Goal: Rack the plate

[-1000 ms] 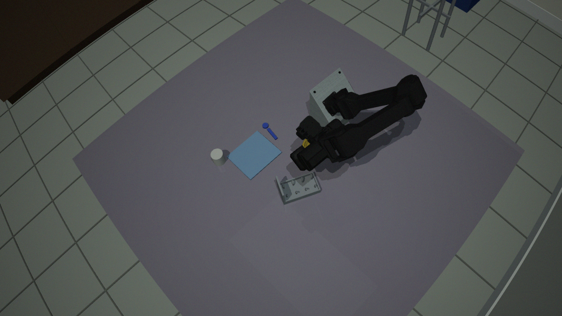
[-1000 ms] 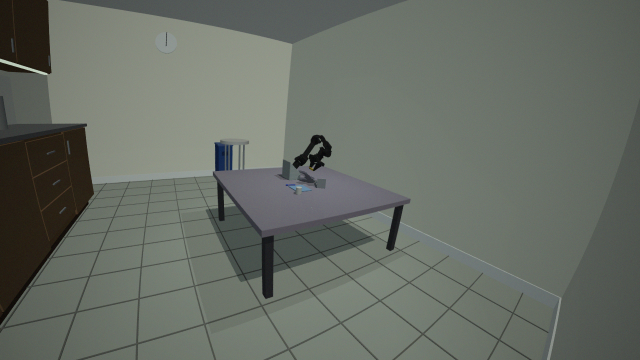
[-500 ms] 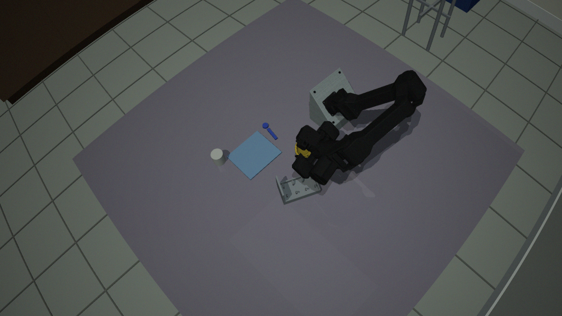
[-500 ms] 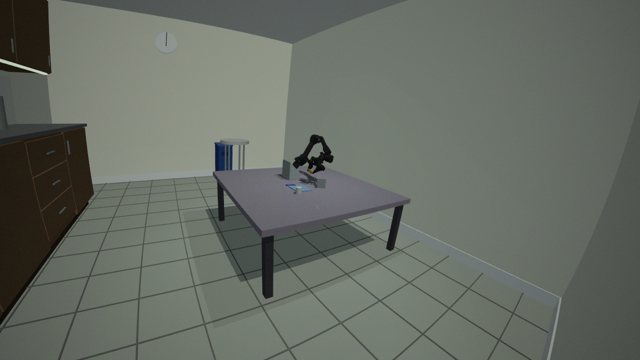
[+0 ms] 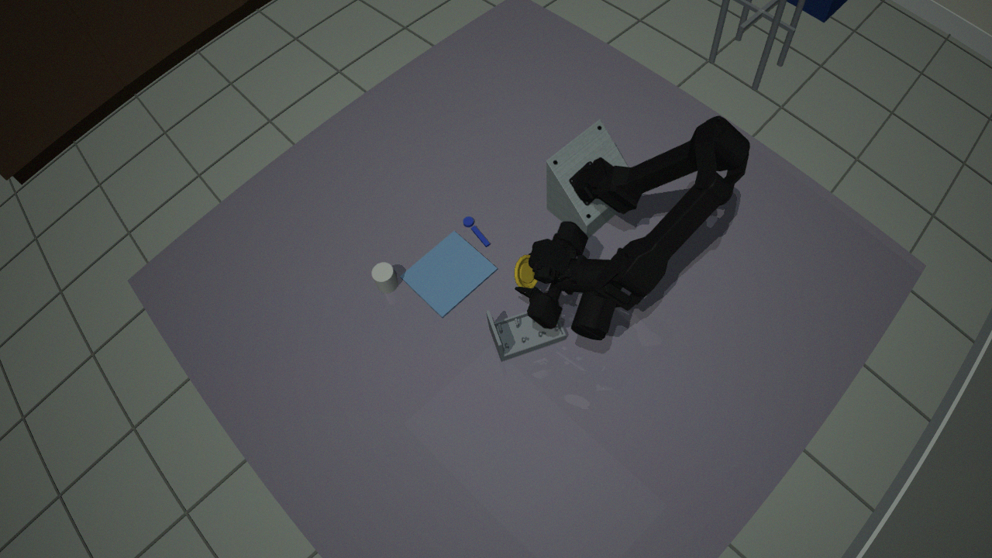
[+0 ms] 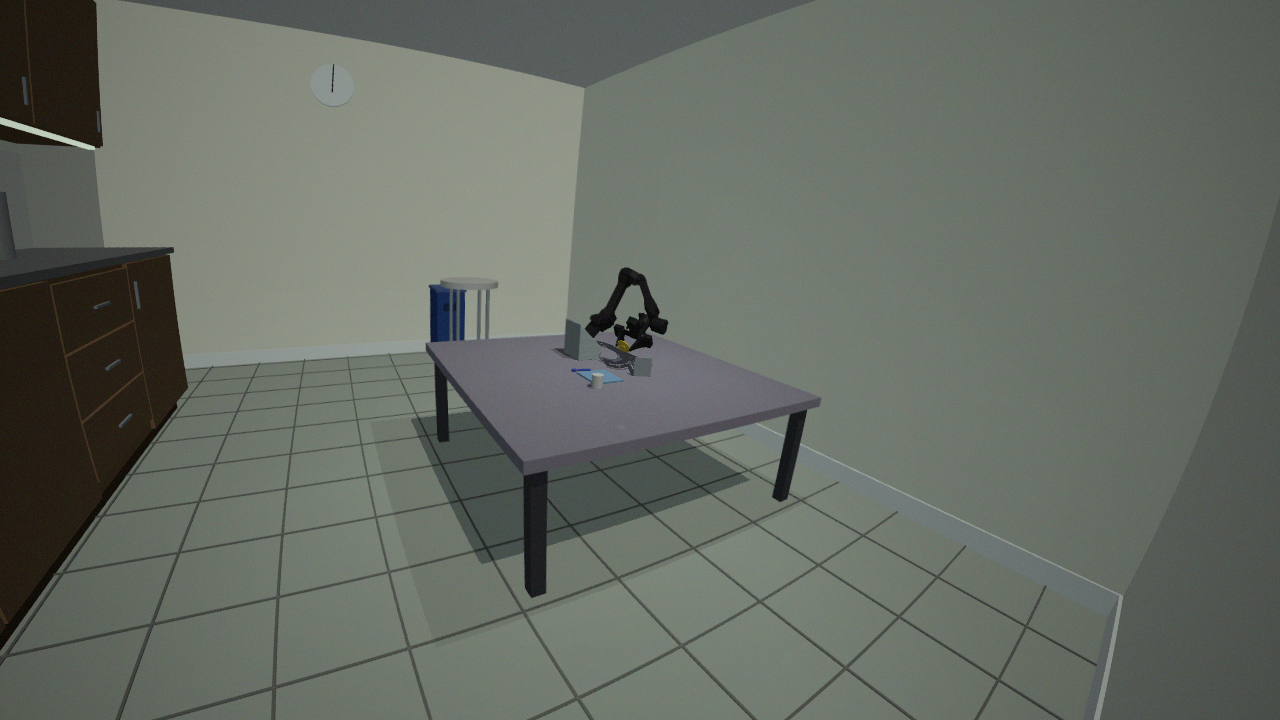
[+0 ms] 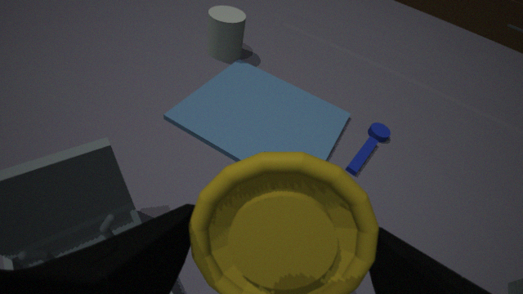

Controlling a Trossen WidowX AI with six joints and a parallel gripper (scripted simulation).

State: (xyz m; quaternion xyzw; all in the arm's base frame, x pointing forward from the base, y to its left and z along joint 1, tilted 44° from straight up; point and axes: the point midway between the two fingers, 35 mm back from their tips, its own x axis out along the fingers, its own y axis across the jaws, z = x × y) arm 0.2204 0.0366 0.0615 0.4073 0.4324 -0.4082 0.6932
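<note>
My gripper tip is 70 mm above the grey dish rack, 60 mm to the right of it and 60 mm short of it. The rest, counted from my gripper tip: yellow plate (10 mm to the left); light blue mat (150 mm to the right, 90 mm below, 70 mm ahead); blue spoon (180 mm to the right, 90 mm below, 40 mm behind).
</note>
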